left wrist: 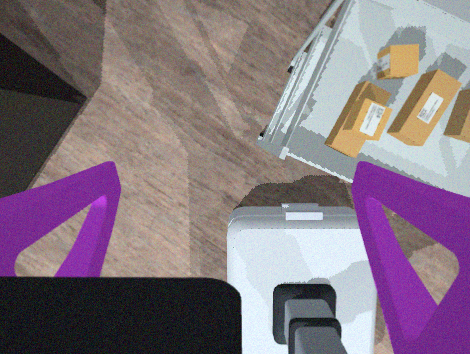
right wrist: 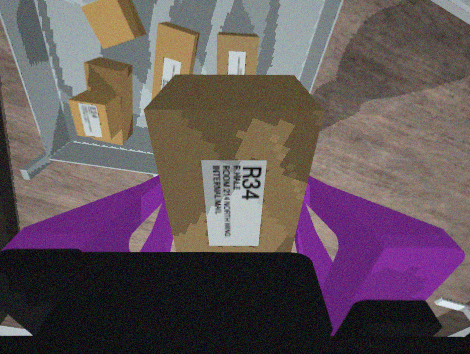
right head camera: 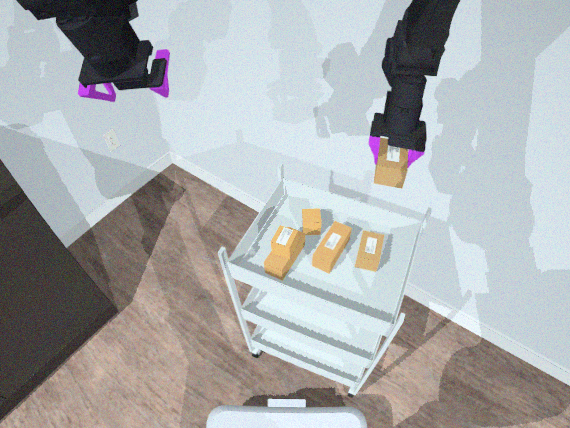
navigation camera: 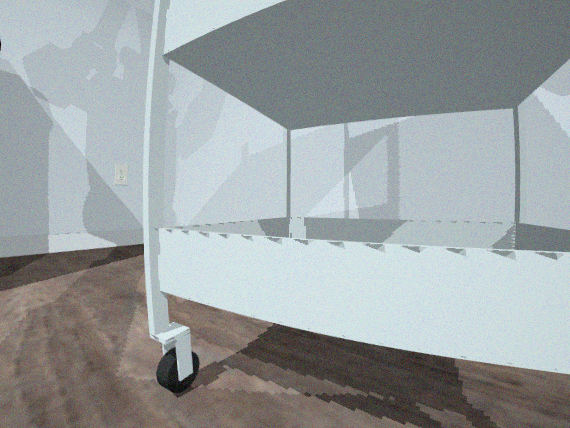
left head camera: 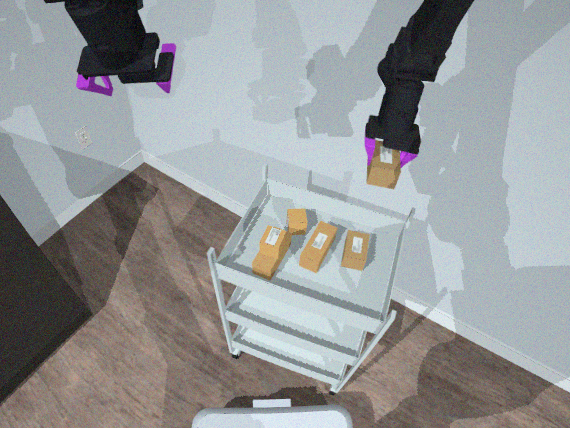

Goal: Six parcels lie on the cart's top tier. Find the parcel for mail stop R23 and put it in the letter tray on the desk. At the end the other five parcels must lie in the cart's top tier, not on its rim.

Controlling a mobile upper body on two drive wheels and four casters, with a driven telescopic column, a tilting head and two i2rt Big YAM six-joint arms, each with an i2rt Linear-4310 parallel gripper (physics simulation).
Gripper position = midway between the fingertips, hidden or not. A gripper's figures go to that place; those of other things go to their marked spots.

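A dark cabinet (right head camera: 58, 307) stands 1510 mm from the lens; a white three-tier cart (right head camera: 331, 324) is 1170 mm from the lens. The marked spots on the dark cabinet and the white three-tier cart are 1020 mm apart. My right gripper (right head camera: 390, 165) is 750 mm from the lens, my left gripper (right head camera: 140, 96) 620 mm from the lens.
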